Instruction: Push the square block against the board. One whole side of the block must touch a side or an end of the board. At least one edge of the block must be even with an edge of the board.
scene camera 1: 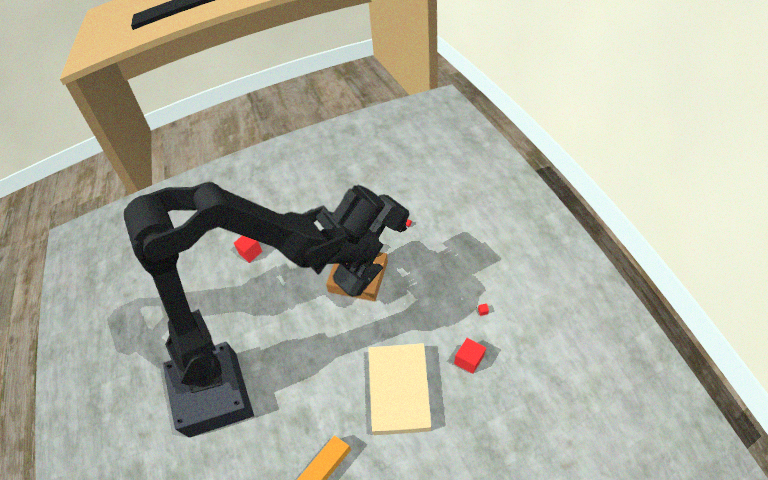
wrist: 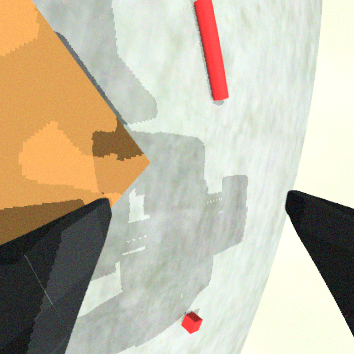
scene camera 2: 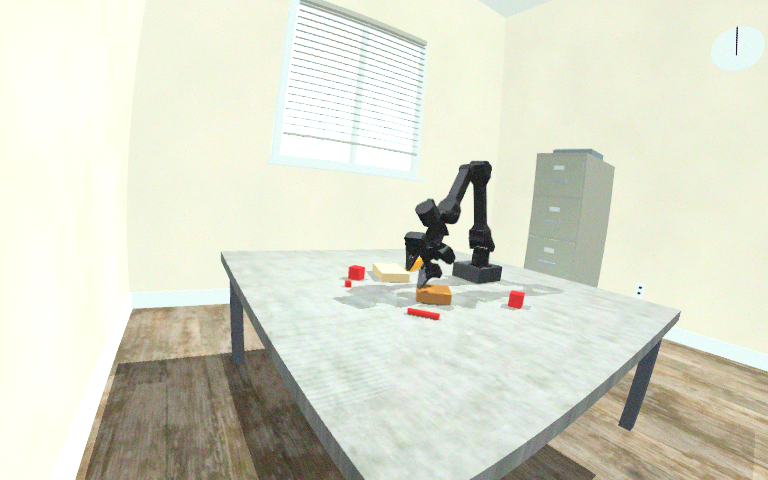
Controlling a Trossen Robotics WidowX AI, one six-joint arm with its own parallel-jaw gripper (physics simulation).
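The square block is orange-brown and lies flat on the table, partly covered by a finger in the first scene view. The board is pale yellow and lies flat, apart from the block, nearer the bottom of the first scene view. My gripper is wide open and empty. One finger is over or close beside the block; its exact height and any contact cannot be told. In the wrist view this finger overlaps the block near a corner, and the other finger is well to the right.
A red cylinder lies near the block. A small red cube and a larger red cube are beyond the board's right side. Another red cube and an orange bar also lie there.
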